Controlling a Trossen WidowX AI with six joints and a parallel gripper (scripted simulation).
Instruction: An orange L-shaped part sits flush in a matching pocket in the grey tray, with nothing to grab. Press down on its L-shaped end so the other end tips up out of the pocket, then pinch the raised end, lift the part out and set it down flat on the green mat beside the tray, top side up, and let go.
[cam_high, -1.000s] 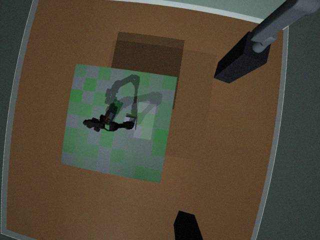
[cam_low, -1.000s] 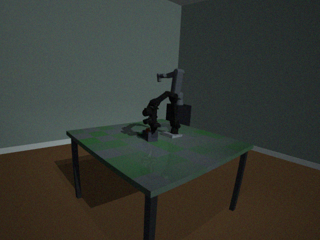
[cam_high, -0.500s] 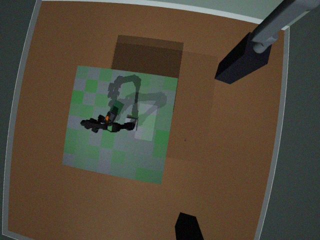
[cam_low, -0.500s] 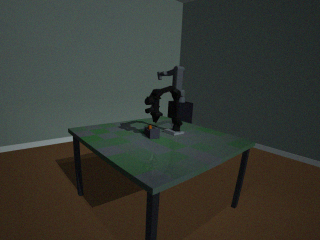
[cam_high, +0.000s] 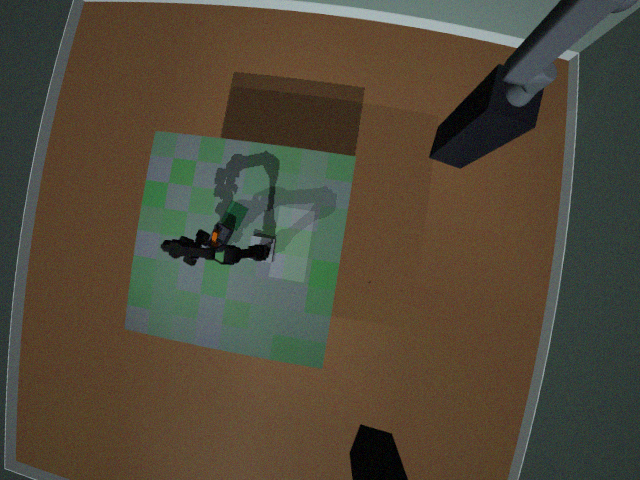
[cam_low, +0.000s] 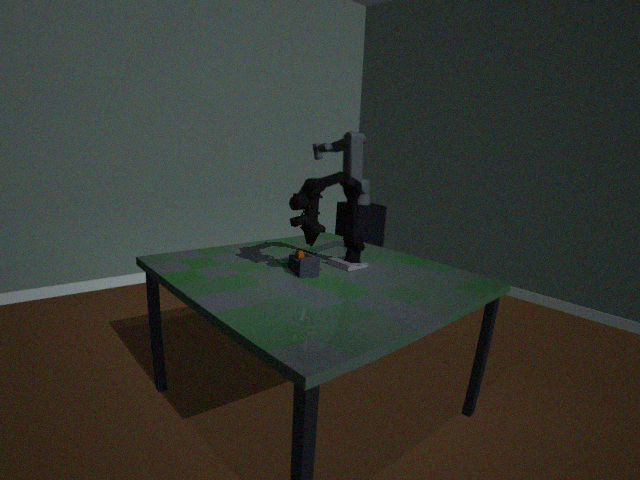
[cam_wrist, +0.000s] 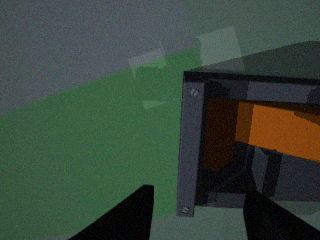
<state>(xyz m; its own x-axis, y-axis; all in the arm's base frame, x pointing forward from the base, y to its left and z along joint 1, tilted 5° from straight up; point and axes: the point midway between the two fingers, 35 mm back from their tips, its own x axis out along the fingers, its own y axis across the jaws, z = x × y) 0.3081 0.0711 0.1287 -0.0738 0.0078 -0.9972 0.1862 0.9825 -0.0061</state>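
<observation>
Right now my gripper tip is 10 cm above the orange L-shaped part, 4 cm to the left of it and 1 cm past it.
</observation>
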